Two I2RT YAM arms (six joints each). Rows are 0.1 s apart.
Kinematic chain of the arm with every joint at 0, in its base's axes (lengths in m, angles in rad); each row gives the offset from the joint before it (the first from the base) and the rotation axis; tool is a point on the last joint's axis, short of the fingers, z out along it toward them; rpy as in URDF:
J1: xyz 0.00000 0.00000 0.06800 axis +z
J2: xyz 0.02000 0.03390 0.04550 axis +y
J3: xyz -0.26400 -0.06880 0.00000 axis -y
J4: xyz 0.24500 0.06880 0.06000 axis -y
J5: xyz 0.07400 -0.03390 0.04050 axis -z
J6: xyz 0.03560 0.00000 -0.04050 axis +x
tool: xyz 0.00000 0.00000 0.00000 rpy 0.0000 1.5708 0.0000
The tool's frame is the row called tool.
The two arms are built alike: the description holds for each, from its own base.
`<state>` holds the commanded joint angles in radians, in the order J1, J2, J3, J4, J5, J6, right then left.
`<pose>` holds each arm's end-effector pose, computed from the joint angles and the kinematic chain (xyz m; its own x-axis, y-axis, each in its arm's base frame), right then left.
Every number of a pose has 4 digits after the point.
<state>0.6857 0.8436 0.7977 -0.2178 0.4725 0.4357 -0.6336 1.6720 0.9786 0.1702 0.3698 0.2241</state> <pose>0.1604 0.1103 0.3319 -0.2773 0.2587 -0.9253 -0.1177 0.9467 0.2999 0.2876 -0.2272 0.2121 -0.2139 0.4142 -0.8847 0.8737 0.4862 0.0164</pose>
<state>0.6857 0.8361 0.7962 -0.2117 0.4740 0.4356 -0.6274 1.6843 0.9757 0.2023 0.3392 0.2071</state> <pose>0.1593 0.1094 0.3333 -0.2680 0.2658 -0.9260 -0.1193 0.9446 0.3056 0.2918 -0.2262 0.2098 -0.2219 0.4005 -0.8890 0.8530 0.5214 0.0219</pose>
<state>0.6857 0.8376 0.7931 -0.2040 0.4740 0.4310 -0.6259 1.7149 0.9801 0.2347 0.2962 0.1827</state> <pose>0.1598 0.1097 0.3327 -0.2653 0.2632 -0.9275 -0.1212 0.9453 0.3029 0.2976 -0.2280 0.2032 -0.2426 0.3898 -0.8884 0.8257 0.5636 0.0218</pose>
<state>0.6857 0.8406 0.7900 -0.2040 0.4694 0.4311 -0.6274 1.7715 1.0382 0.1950 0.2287 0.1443</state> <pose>0.1603 0.1104 0.3311 -0.2715 0.2594 -0.9268 -0.1238 0.9456 0.3009 0.3095 -0.2344 0.1971 -0.3059 0.3948 -0.8664 0.7814 0.6239 0.0084</pose>
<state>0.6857 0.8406 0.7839 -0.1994 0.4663 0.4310 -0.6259 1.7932 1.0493 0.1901 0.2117 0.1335</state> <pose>0.1605 0.1106 0.3294 -0.2738 0.2582 -0.9265 -0.1261 0.9453 0.3007 0.3131 -0.2355 0.1920 -0.3269 0.3969 -0.8577 0.7679 0.6405 0.0037</pose>
